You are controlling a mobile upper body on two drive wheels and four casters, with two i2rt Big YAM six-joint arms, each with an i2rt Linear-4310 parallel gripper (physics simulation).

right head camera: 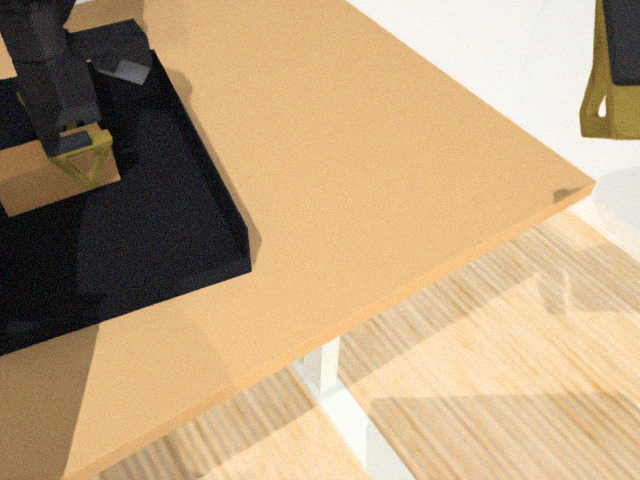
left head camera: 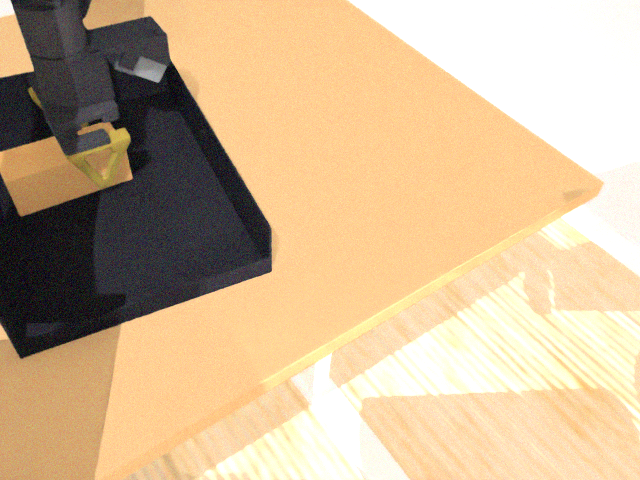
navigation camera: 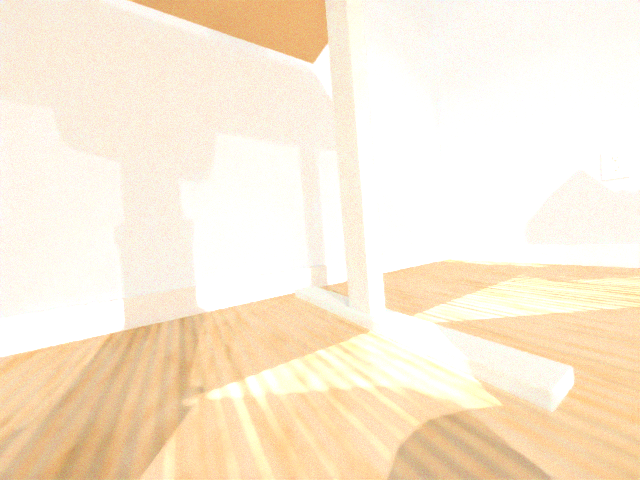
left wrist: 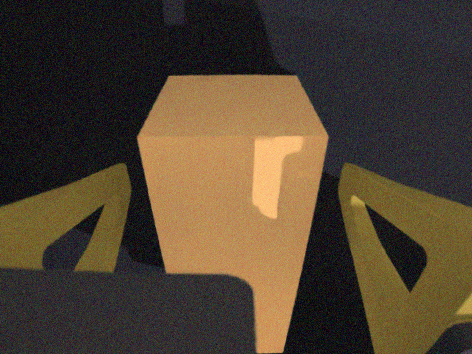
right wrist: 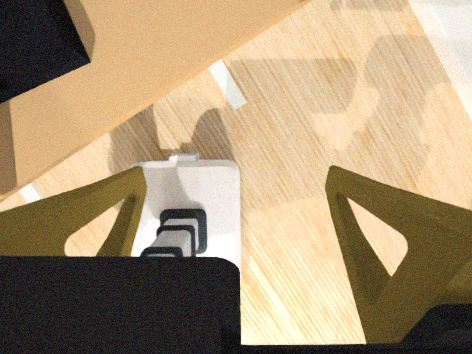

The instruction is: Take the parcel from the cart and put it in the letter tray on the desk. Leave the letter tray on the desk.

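Places are measured from the left arm's base along level axes (x right, y back, z down), in metres.
Where they show: left gripper, fingertip midpoint: (right head camera: pixel 80 164) (left head camera: pixel 92 162) (left wrist: pixel 234 176); right gripper, fingertip midpoint: (right wrist: pixel 235 176).
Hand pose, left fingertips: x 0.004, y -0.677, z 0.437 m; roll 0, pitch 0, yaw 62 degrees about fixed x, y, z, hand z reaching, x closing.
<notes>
After its pixels a point has its place.
The orange-tan box-shaped parcel (left head camera: pixel 41 180) @(z 0.417, x -0.037, y -0.626 m) (right head camera: pixel 31 183) @(z 0.421, x -0.035, y -0.628 m) (left wrist: pixel 225 110) @(z 0.422, x 0.034, y -0.697 m) lies inside the black letter tray (left head camera: pixel 222 170) @(z 0.426, x 0.157, y -0.650 m) (right head camera: pixel 206 275) @(z 0.441, x 0.165, y -0.505 m) (right wrist: pixel 30 50) @(z 0.457, x 0.107, y -0.545 m), which stands on the wooden desk (left head camera: pixel 361 180) @(z 0.460, x 0.327, y -0.666 m) (right head camera: pixel 361 180) @(z 0.460, x 0.344, y -0.666 m) (right wrist: pixel 150 40) @(z 0.460, x 0.316, y -0.558 m). My left gripper (left head camera: pixel 85 160) @(z 0.437, x 0.004, y -0.677 m) (right head camera: pixel 72 160) @(z 0.437, x 0.004, y -0.677 m) (left wrist: pixel 234 176) @(z 0.437, x 0.004, y -0.677 m) is open, with its yellow fingers on either side of the parcel. In the left wrist view, dark gaps show between the parcel and both fingertips. The far finger is mostly hidden in the head views. My right gripper (right head camera: pixel 615 113) (right wrist: pixel 235 176) @(z 0.130, x 0.455, y -0.351 m) is open and empty, beyond the desk's edge. The cart does not show.
A dark raised part (left head camera: pixel 134 36) @(z 0.287, x 0.074, y -0.704 m) (right head camera: pixel 113 38) @(z 0.287, x 0.072, y -0.705 m) with a pale grey patch is at the tray's back. A white desk leg (right head camera: pixel 329 364) @(z 1.263, x 0.343, y -0.875 m) (navigation camera: pixel 356 180) @(z 1.070, x 0.317, y -0.874 m) stands under the desk. A white base (right wrist: pixel 215 185) @(z 1.150, x 0.375, y -0.211 m) with dark-ringed parts shows below my right gripper.
</notes>
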